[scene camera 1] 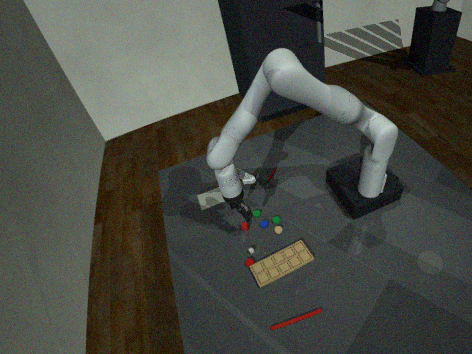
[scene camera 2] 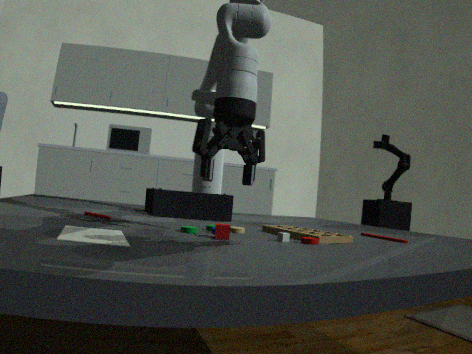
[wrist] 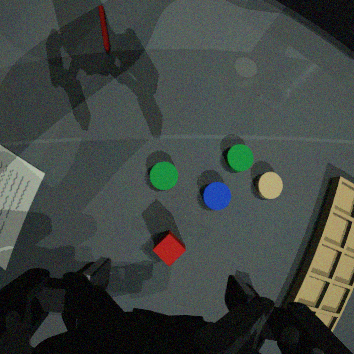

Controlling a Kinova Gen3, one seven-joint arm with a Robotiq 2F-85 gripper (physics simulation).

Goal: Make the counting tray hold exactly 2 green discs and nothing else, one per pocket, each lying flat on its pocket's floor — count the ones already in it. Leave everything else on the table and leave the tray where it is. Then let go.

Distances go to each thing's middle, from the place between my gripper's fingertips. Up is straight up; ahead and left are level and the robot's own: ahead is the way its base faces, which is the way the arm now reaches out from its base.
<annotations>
The tan counting tray (scene camera 1: 297, 255) is 190 mm to the left of my hand, 120 mm behind it and 90 mm below it. Round my hand: paper sheet (scene camera 2: 70, 233): 210 mm to the right, 120 mm ahead, 100 mm below.
</annotations>
